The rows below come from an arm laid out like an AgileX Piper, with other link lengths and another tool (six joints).
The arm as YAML. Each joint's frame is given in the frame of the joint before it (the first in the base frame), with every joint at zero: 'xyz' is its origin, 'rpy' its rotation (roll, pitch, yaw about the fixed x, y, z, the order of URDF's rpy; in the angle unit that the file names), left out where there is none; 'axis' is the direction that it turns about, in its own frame. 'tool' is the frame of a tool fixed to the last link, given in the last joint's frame.
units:
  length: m
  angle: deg
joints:
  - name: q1
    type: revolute
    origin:
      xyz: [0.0, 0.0, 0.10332]
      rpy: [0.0, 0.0, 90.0]
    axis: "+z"
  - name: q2
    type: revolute
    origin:
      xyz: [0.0, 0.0, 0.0]
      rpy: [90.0, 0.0, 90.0]
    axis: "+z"
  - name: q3
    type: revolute
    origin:
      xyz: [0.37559, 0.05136, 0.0]
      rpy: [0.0, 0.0, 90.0]
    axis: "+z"
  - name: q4
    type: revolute
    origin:
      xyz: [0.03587, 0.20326, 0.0]
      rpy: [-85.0, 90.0, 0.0]
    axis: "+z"
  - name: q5
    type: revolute
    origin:
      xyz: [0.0, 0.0, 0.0]
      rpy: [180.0, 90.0, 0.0]
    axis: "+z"
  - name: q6
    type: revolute
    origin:
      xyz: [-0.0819, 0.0, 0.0]
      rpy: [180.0, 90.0, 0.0]
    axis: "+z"
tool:
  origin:
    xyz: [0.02, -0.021, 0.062]
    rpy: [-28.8, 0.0, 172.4]
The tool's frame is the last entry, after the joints.
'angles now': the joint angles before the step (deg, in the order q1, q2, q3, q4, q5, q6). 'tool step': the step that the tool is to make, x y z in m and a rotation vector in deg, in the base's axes. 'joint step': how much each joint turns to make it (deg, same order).
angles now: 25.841, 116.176, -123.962, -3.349, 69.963, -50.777
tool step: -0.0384, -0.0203, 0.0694, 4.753, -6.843, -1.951
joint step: -0.003, -8.103, -0.004, -0.142, 0.009, 2.386
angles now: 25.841, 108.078, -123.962, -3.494, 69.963, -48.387
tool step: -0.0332, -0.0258, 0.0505, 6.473, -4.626, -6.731
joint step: -0.011, -6.374, -0.030, -2.077, 0.019, 8.204
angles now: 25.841, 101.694, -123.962, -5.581, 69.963, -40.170
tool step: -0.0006, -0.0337, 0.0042, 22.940, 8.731, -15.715
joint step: -5.679, -1.803, 1.127, 9.717, -0.006, 21.561
